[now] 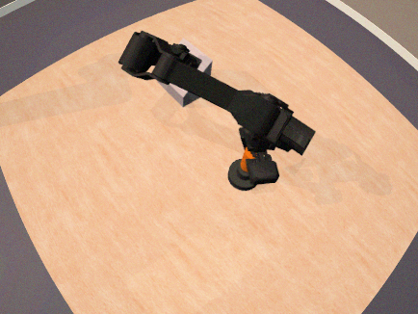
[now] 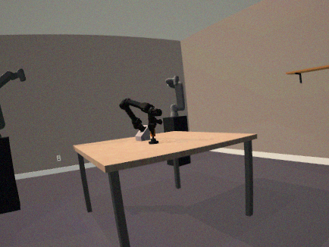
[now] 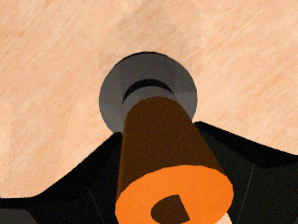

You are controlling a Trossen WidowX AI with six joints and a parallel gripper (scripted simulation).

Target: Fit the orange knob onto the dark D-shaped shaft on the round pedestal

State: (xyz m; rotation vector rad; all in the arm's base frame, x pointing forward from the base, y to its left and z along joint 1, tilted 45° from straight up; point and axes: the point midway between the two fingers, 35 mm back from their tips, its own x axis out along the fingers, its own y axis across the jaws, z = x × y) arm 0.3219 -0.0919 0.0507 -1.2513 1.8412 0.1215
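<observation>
The orange knob is 20 mm above my gripper tip. From my gripper tip the other things lie so: round pedestal (40 mm below).
</observation>
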